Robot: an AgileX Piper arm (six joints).
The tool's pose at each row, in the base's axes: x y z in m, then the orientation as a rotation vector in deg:
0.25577, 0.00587, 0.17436, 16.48, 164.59, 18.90
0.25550, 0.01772, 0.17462, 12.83, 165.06, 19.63
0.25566, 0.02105, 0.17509, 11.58, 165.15, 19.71
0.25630, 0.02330, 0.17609, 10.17, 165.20, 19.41
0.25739, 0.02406, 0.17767, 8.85, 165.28, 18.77
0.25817, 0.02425, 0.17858, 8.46, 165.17, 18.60
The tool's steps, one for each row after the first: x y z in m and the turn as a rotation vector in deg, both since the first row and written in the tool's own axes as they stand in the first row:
0.00280, 0.01134, 0.00203, -0.73, 0.58, -2.40
0.00328, 0.01466, 0.00229, -0.87, 0.69, -3.23
0.00296, 0.01716, 0.00195, -0.79, 0.71, -4.22
0.00176, 0.01846, 0.00088, -0.46, 0.72, -5.17
0.00087, 0.01899, 0.00025, -0.40, 0.59, -5.45

